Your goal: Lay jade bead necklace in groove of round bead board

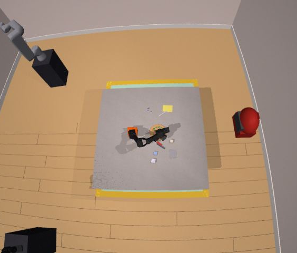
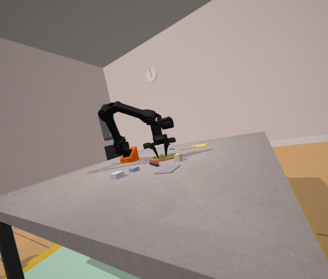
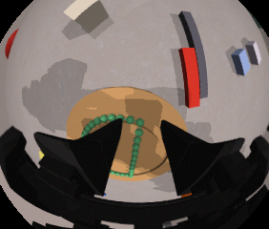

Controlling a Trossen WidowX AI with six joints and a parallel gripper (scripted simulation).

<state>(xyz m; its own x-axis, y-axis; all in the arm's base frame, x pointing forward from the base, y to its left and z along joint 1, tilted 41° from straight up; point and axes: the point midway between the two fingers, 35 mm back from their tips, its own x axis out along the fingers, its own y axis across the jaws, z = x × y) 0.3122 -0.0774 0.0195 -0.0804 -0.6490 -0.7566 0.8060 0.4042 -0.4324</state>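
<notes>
Now: gripper tip 6 cm to the right of the round wooden bead board, 2 cm past it and 1 cm above it. From my gripper tip the other things lie so: beige cube (13 cm ahead, 7 cm to the right); then red-handled tool (9 cm to the right, 1 cm below); then blue block (19 cm to the right, 7 cm behind, 1 cm below).
</notes>
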